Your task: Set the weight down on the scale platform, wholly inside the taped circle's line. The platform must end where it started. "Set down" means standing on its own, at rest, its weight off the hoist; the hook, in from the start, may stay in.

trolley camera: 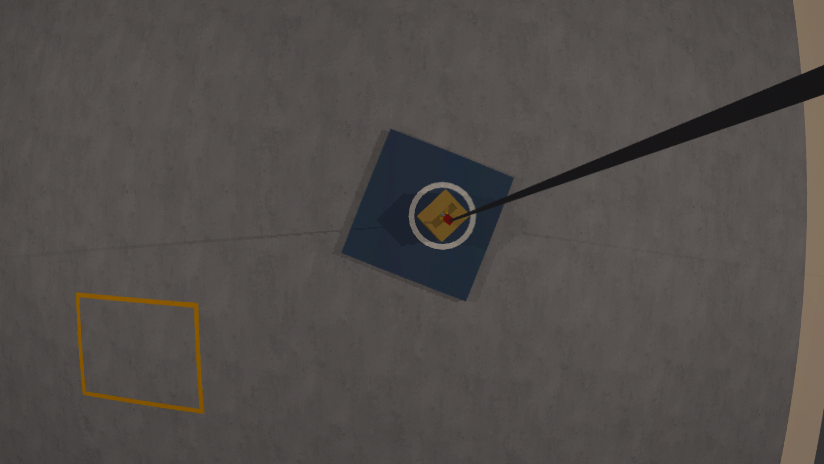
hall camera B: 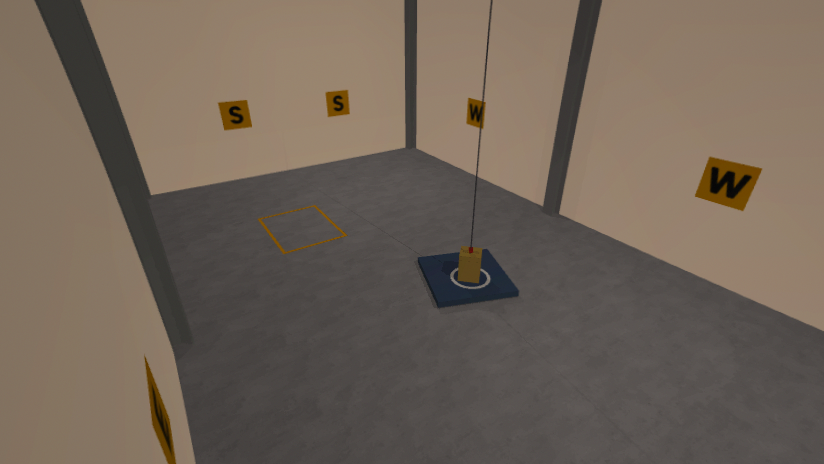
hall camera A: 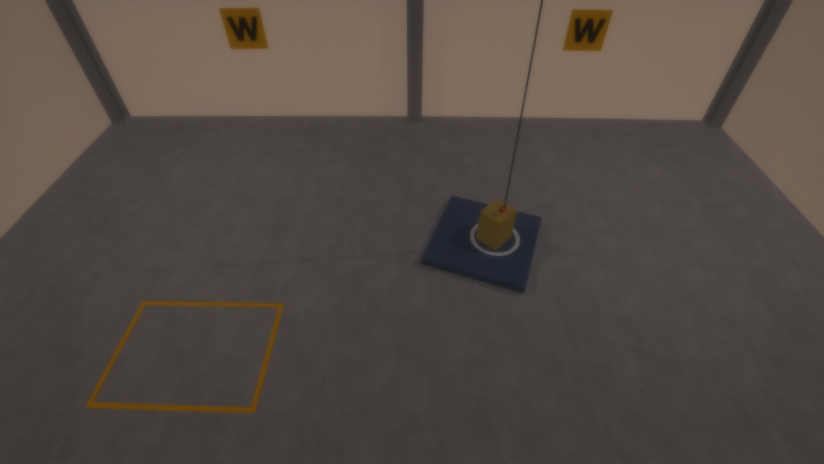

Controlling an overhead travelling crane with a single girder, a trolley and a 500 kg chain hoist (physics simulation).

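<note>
The yellow block weight (hall camera A: 494, 230) (hall camera B: 469, 268) (trolley camera: 445, 198) is upright on the dark blue scale platform (hall camera A: 495, 270) (hall camera B: 501, 282) (trolley camera: 438, 273). Its base appears to touch the platform top, within the white taped circle (hall camera A: 495, 253) (hall camera B: 470, 287) (trolley camera: 442, 246). In the trolley view floor of the ring shows around the block's corners. My gripper, the red hook (hall camera A: 502, 209) (hall camera B: 471, 250) (trolley camera: 447, 219), is in the fitting on top of the weight. The chain above looks straight and slanted; whether it bears load I cannot tell. The hook's engagement is too small to see in detail.
The hoist chain (hall camera A: 523, 103) (hall camera B: 479, 144) (trolley camera: 634, 152) runs up from the hook. A yellow-orange outlined rectangle (hall camera A: 213, 303) (hall camera B: 314, 243) (trolley camera: 137, 299) is marked on the floor away from the platform. Walls with lettered signs and grey columns bound the hall.
</note>
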